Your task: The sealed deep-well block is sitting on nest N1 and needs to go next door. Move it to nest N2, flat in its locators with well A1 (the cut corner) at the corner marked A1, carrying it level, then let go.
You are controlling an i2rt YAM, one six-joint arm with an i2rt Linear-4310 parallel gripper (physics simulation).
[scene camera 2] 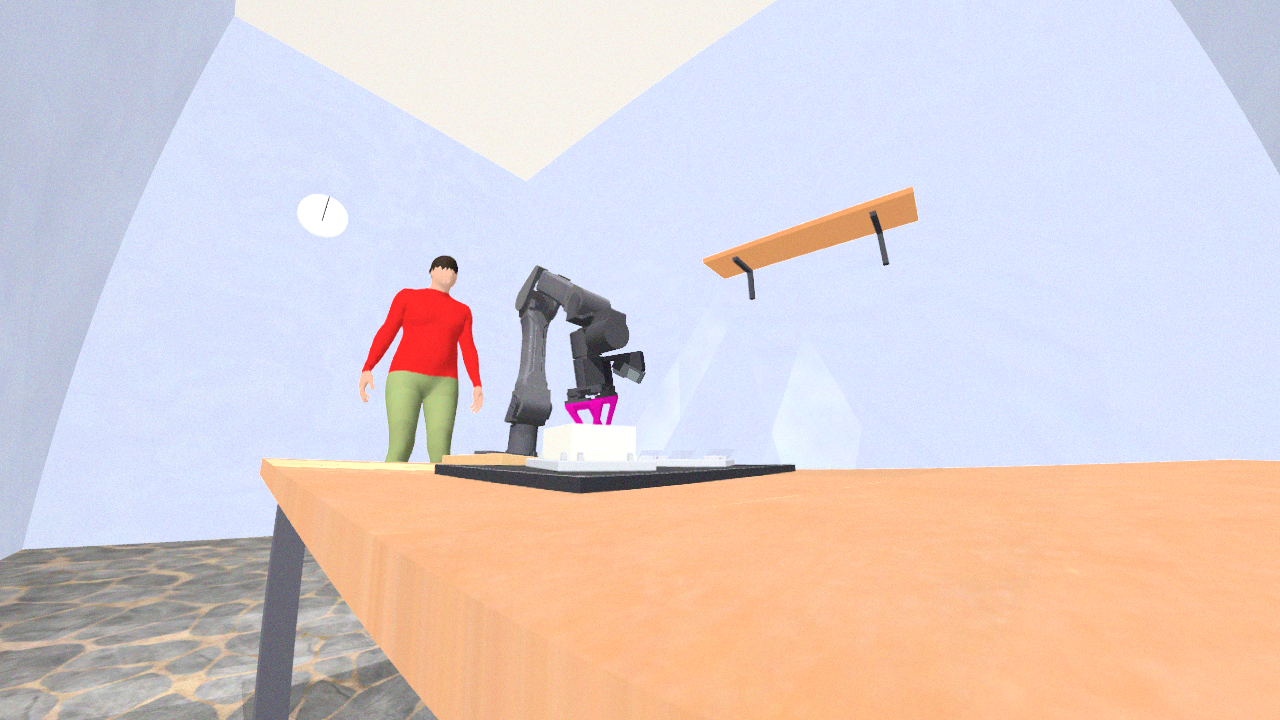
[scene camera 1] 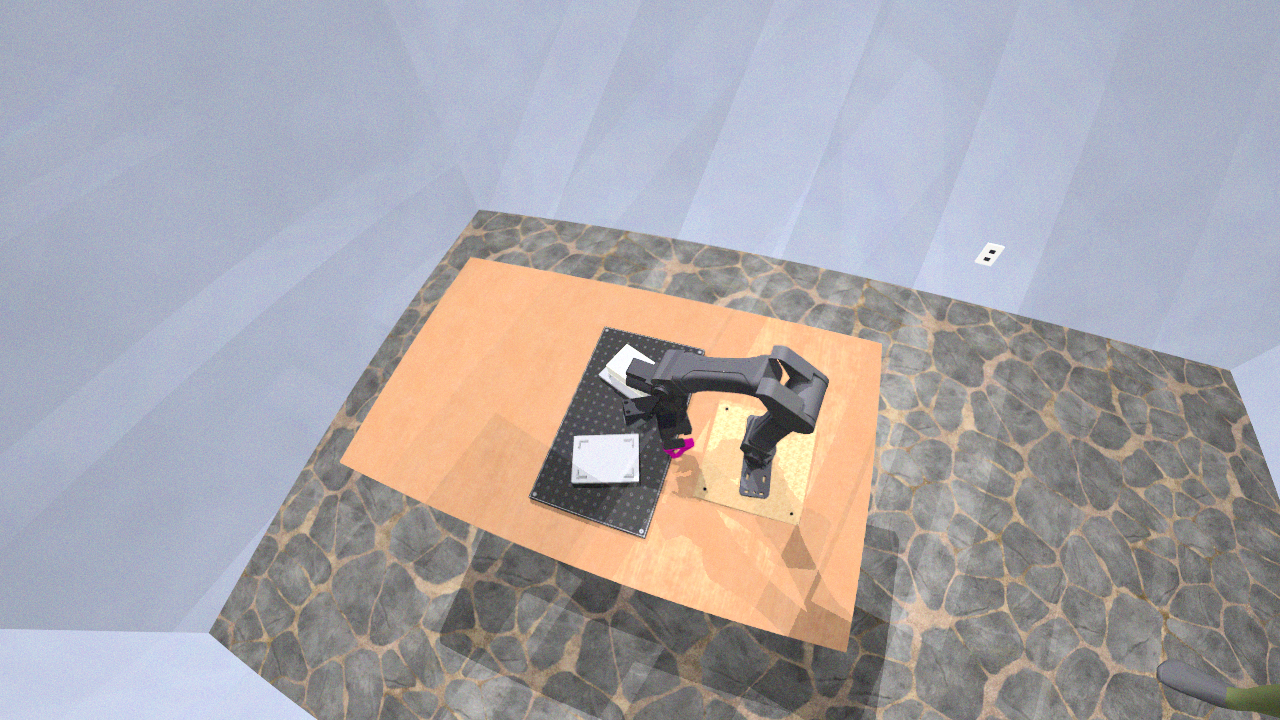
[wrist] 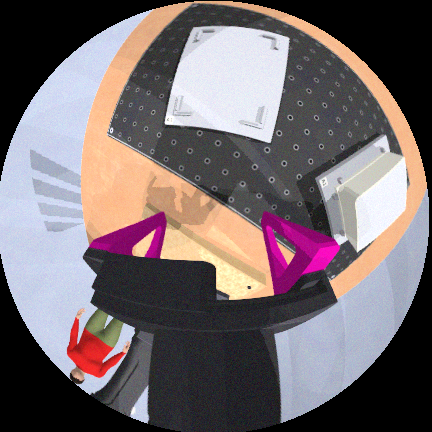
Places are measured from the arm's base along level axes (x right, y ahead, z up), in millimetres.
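Pixels of known places: gripper, fingertip midpoint: (scene camera 1: 670, 440) (wrist: 213, 216); arm's base, link origin: (scene camera 2: 520, 460) (scene camera 1: 757, 456).
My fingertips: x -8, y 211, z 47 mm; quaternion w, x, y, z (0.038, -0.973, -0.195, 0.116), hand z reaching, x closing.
Ahead of a thing's pixels: the offset from my fingertips to its top centre. Level surfaces: height alone.
The sealed deep-well block {dx +182, dy +125, dz +3 mm} (scene camera 1: 624, 360) (scene camera 2: 588, 442) (wrist: 382, 200), a white box with a cream side, sits on nest N1 {dx +182, dy +125, dz -29 mm} (scene camera 2: 537, 463) (wrist: 327, 197) at one end of the black board. An A1 mark shows on N1 in the wrist view; the block's cut corner is hard to make out. Nest N2 {dx -57, dy +152, dz -33 mm} (scene camera 1: 605, 459) (scene camera 2: 720, 462) (wrist: 227, 80) is a bare light plate with corner locators and its own A1 mark in the wrist view. My gripper (scene camera 1: 680, 446) (scene camera 2: 594, 413) (wrist: 213, 216) is open and empty, with magenta fingers. It hangs beside the board's base-side edge, apart from the block.
The black perforated board {dx +54, dy +136, dz -50 mm} (scene camera 1: 572, 420) (scene camera 2: 707, 477) (wrist: 310, 115) lies on the wooden table {dz -64 mm} (scene camera 1: 429, 358) (scene camera 2: 805, 555) and carries both nests. The arm's pale base plate (scene camera 1: 720, 465) (wrist: 235, 272) lies beside it. A person in red (scene camera 2: 434, 331) (wrist: 95, 350) stands beyond the table.
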